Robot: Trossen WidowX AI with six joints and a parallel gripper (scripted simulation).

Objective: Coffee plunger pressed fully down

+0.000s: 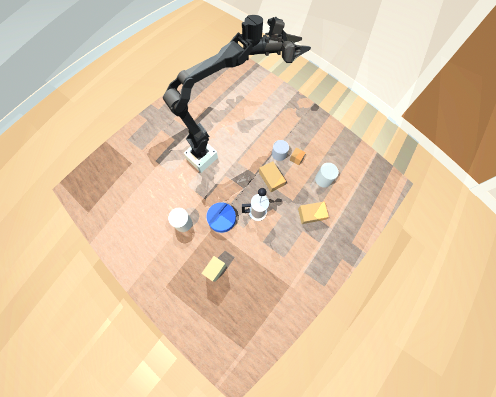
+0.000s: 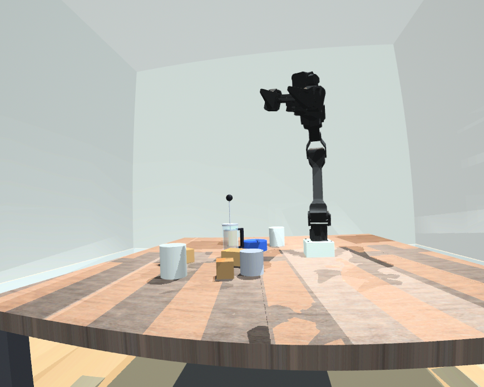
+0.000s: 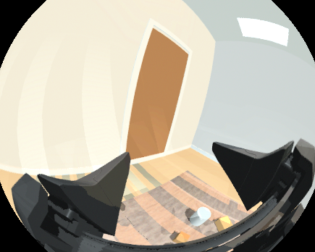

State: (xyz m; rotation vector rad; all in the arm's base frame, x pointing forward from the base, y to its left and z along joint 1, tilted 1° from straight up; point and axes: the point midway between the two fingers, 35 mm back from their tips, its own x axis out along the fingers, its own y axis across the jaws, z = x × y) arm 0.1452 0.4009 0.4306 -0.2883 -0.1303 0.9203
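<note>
The coffee press lies 44 cm to the right of my gripper tip, 38 cm below it and 20 cm ahead of it. From my gripper tip the other things lie so: small orange cube (47 cm below, 16 cm ahead, 11 cm to the right).
</note>
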